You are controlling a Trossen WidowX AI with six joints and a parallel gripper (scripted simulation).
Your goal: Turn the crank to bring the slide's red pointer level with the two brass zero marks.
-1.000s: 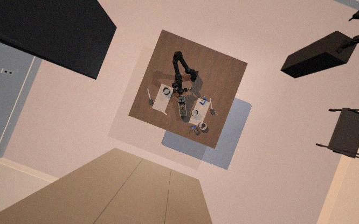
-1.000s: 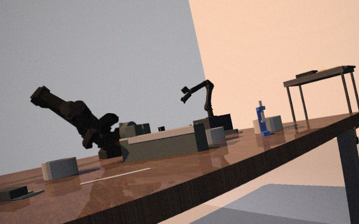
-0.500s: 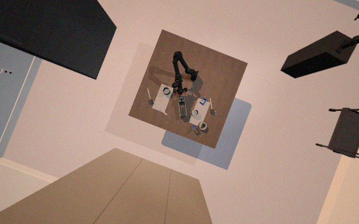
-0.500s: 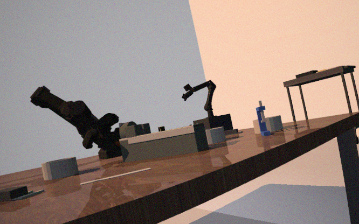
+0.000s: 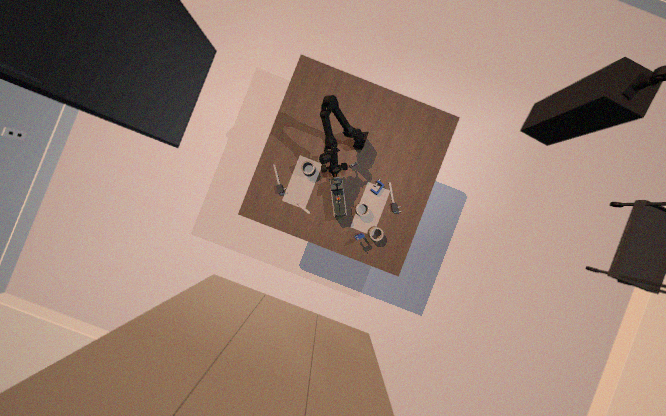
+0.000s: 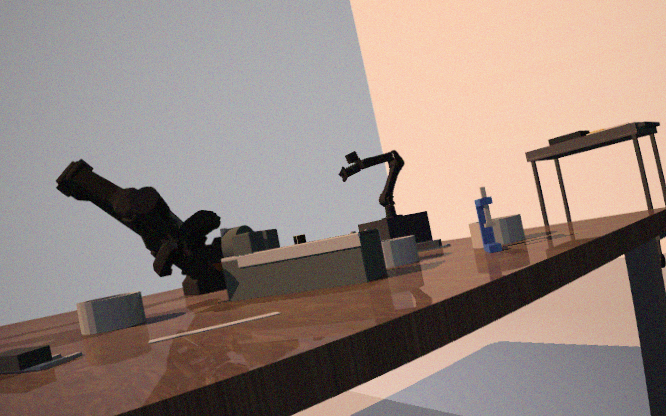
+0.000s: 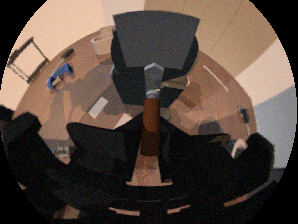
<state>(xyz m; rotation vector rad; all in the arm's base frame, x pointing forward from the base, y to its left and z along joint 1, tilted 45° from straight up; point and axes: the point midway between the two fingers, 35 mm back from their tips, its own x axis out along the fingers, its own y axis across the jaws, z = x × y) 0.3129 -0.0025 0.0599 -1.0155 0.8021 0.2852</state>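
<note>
My gripper tip is now 3 cm below the crank handle, 2 cm past it and 1 cm to the left of it. Also, from my gripper tip: red pointer: 13 cm ahead, 10 cm to the left, 5 cm above; then thin white rod: 31 cm ahead, 11 cm to the right, 3 cm below.
</note>
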